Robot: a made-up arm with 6 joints. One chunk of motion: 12 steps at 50 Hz.
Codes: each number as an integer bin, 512 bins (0 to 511) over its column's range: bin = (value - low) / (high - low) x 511, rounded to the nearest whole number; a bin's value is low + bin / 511 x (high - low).
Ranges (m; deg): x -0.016..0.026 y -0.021..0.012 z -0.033..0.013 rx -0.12..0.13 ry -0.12..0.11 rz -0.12..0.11
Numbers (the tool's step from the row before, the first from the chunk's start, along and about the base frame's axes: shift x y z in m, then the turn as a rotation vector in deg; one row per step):
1: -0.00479 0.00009 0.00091 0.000 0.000 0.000
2: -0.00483 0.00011 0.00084 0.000 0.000 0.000
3: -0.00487 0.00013 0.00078 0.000 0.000 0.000
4: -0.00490 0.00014 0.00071 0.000 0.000 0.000
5: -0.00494 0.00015 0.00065 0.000 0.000 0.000
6: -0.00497 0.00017 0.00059 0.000 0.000 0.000
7: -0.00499 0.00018 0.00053 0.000 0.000 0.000
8: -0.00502 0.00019 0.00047 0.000 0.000 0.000
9: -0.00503 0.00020 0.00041 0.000 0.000 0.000
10: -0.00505 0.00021 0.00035 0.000 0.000 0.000
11: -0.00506 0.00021 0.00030 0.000 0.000 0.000
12: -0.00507 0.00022 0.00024 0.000 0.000 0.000
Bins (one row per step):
1: 136 327 377 245 267 267
2: 136 327 376 245 267 267
3: 135 327 375 245 267 267
4: 135 327 374 245 267 267
5: 135 328 374 245 267 267
6: 134 328 373 245 267 267
7: 134 328 372 245 267 267
8: 134 328 372 245 267 267
9: 133 328 371 245 267 267
10: 133 328 370 245 267 267
11: 133 328 370 245 267 267
12: 133 329 369 245 267 267

